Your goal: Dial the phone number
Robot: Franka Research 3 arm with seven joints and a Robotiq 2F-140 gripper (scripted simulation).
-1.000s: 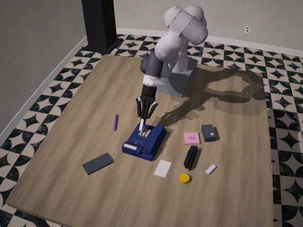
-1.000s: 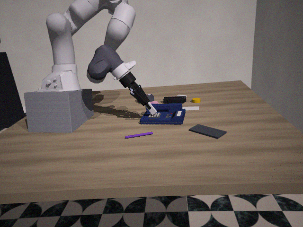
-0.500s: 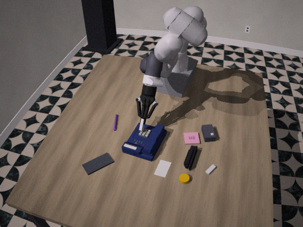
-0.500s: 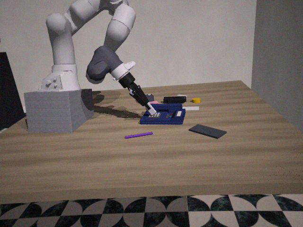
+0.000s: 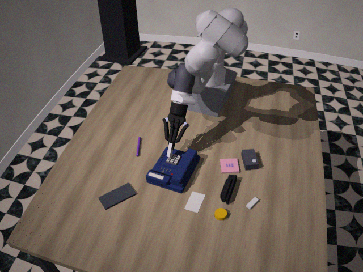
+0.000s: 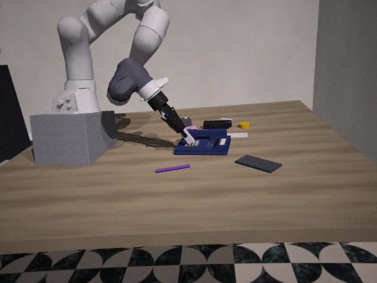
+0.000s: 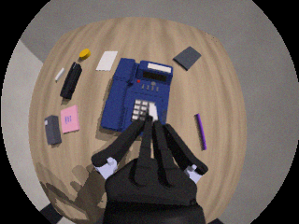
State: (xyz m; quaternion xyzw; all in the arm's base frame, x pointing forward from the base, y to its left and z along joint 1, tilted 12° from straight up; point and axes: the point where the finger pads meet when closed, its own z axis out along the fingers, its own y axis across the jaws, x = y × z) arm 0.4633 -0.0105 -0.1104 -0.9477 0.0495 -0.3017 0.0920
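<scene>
Now: hand 60 mm short of the handset, 90 mm to the right of it and 20 mm above it. The rest, counted from my hand: purple pen (20 mm behind, 180 mm to the right, 60 mm below); then black stapler (100 mm ahead, 300 mm to the left, 50 mm below); then white card (200 mm ahead, 190 mm to the left, 70 mm below).
</scene>
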